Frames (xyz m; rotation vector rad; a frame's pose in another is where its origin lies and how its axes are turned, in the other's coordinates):
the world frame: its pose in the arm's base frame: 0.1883 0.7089 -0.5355 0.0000 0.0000 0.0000
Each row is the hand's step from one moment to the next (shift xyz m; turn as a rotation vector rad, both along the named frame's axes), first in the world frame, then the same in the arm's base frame.
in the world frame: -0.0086 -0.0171 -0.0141 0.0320 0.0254 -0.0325
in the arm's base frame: -0.0086 -0.0171 -0.0141 0.0320 0.0254 -0.0325
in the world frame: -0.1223 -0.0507 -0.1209 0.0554 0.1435 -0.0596
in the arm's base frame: -0.1223 -0.0507 -0.1209 0.0554 0.1435 -0.0596
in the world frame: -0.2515 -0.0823 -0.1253 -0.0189 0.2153 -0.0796
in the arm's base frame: -0.2515 -0.0823 -0.1253 -0.0189 0.2153 -0.0796
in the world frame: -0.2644 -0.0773 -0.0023 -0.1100 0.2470 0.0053
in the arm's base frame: -0.2644 -0.0773 -0.0023 -0.1100 0.2470 0.0053
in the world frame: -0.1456 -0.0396 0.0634 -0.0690 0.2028 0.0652
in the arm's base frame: -0.1456 -0.0396 0.0634 -0.0690 0.2028 0.0652
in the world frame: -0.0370 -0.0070 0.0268 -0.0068 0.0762 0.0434
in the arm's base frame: -0.0370 -0.0070 0.0268 -0.0068 0.0762 0.0434
